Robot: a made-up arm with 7 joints. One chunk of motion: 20 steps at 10 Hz.
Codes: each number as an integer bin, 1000 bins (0 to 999) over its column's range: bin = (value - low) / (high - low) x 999, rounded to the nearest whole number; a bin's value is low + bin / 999 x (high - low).
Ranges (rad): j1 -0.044..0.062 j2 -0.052..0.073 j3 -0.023..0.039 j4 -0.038..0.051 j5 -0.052..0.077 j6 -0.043..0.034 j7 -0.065..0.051
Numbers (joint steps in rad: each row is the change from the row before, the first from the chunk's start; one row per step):
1: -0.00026 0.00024 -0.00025 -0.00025 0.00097 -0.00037 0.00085
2: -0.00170 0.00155 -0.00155 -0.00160 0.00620 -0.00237 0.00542
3: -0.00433 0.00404 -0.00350 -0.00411 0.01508 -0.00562 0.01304
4: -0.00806 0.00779 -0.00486 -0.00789 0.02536 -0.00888 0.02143
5: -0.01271 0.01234 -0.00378 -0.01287 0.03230 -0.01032 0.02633
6: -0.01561 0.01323 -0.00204 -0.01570 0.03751 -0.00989 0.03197
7: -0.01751 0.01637 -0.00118 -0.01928 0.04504 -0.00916 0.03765
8: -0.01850 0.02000 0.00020 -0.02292 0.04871 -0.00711 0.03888
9: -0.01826 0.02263 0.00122 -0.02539 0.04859 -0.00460 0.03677
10: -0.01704 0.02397 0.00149 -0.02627 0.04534 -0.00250 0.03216
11: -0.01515 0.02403 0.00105 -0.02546 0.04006 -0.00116 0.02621
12: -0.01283 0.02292 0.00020 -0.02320 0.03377 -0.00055 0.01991
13: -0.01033 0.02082 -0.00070 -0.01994 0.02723 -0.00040 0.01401
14: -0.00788 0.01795 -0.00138 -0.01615 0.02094 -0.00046 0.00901
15: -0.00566 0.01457 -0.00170 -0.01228 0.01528 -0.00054 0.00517
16: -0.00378 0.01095 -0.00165 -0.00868 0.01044 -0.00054 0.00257
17: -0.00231 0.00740 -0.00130 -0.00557 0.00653 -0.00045 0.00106
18: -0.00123 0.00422 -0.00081 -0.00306 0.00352 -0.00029 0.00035
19: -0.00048 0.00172 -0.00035 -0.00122 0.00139 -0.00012 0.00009
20: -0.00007 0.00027 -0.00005 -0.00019 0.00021 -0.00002 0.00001
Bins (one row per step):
1: 412 418 367 424 410 553 567
2: 399 428 346 409 451 527 606
3: 374 448 314 380 519 485 672
4: 339 478 292 338 599 443 744
5: 295 514 310 282 653 424 787
6: 268 521 338 250 693 430 835
7: 250 546 352 210 751 439 884
8: 240 575 374 169 780 466 895
9: 243 596 390 142 779 498 876
10: 254 607 395 132 754 525 837
11: 272 608 388 141 713 543 786
12: 294 599 374 166 664 551 731
13: 317 582 359 203 614 553 680
14: 340 559 348 245 565 552 637
15: 361 532 343 289 521 551 604
16: 379 503 344 329 484 551 582
17: 393 475 350 364 453 552 569
18: 403 449 358 392 430 554 563
19: 410 429 365 413 413 556 561
20: 414 418 370 424 404 558 560

